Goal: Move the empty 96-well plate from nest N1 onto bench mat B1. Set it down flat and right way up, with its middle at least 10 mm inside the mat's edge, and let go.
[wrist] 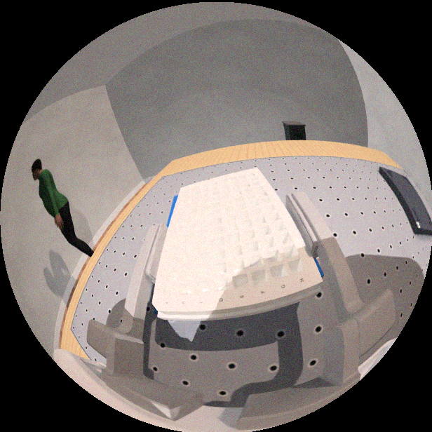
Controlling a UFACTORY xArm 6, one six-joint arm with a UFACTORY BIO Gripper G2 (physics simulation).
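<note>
The white 96-well plate (pixel 227 240) is right way up and looks close to level, with its lettered edge towards the camera. My gripper (pixel 231 239) is shut on it, one finger along each side. Blue bench mat B1 (pixel 172 211) lies below the plate, which hides most of it; thin blue strips show past the plate's left and right sides. A dark shadow lies on the board in front of the plate. The height of the plate over the mat is hard to tell. Nest N1 does not show in the wrist view.
The grey perforated board (pixel 345 187) has a wooden rim (pixel 300 148). A dark flat device (pixel 406 200) lies on the board at the right. Beyond the rim are a black box (pixel 295 132) and a person in a green top (pixel 52 192) at the left.
</note>
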